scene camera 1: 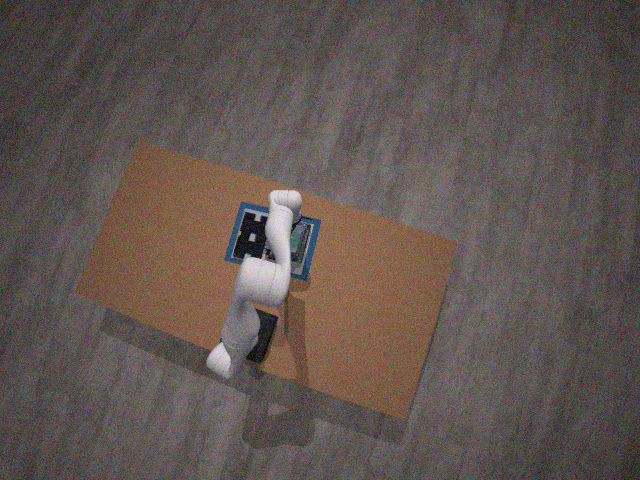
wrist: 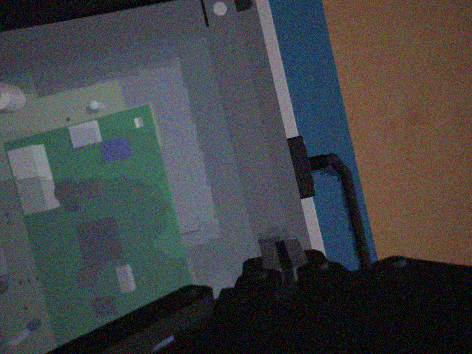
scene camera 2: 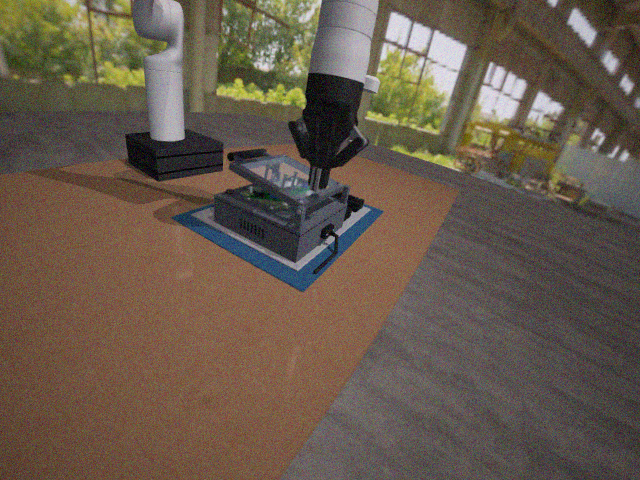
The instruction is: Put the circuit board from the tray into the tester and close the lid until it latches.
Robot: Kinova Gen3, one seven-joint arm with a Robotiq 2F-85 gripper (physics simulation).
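Places are measured from the arm's base along level axes (x right, y ahead, z up), in metres.
Where they show: gripper, fingertip midpoint: (wrist: pixel 282 267) (scene camera 2: pixel 316 190); arm's base, origin of the base link: (scene camera 2: pixel 167 137).
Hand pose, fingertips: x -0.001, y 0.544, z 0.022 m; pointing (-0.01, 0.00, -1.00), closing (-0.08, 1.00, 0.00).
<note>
Things, the pixels of their top centre, and the offset from my fingertips. "*": a spot on its surface instead. Level surfaces: height alone.
- grey tester, surface spot: (scene camera 2: pixel 258 229) * dx +0.067, dy -0.052, dz -0.073 m
- green circuit board, surface spot: (wrist: pixel 140 190) * dx -0.032, dy -0.050, dz -0.002 m
- black compartmented form, surface spot: (scene camera 1: pixel 249 243) * dx -0.182, dy -0.165, dz -0.089 m
- blue-bordered mat, its level: dz -0.105 m
- orange-brown table top, its level: dz -0.107 m
- black cable, surface spot: (wrist: pixel 353 205) (scene camera 2: pixel 331 255) * dx -0.006, dy +0.049, dz -0.099 m
The grey tester (scene camera 2: pixel 258 229) stands on the mat. Its clear, dark-framed lid (scene camera 2: pixel 279 173) is tilted partly open, with the far left side raised. The green circuit board (wrist: pixel 140 190) (scene camera 1: pixel 296 240) (scene camera 2: pixel 273 203) lies in the tester beneath the lid. In the wrist view it shows through the clear pane. My gripper (scene camera 2: pixel 317 187) (wrist: pixel 282 267) is shut and empty, pointing down at the lower right part of the lid; whether the tips touch it is unclear. The arm hides the tips in the first scene view. A black compartmented form (scene camera 1: pixel 249 243), possibly the tray, lies left of the tester.
A blue-bordered mat (scene camera 1: pixel 233 233) (scene camera 2: pixel 302 281) (wrist: pixel 312 100) lies under the tester on the orange-brown table top (scene camera 1: pixel 361 310). A black cable (scene camera 2: pixel 336 250) (wrist: pixel 353 205) bends out from the tester's side. The black robot base (scene camera 1: pixel 266 335) (scene camera 2: pixel 175 157) stands near the table's edge.
</note>
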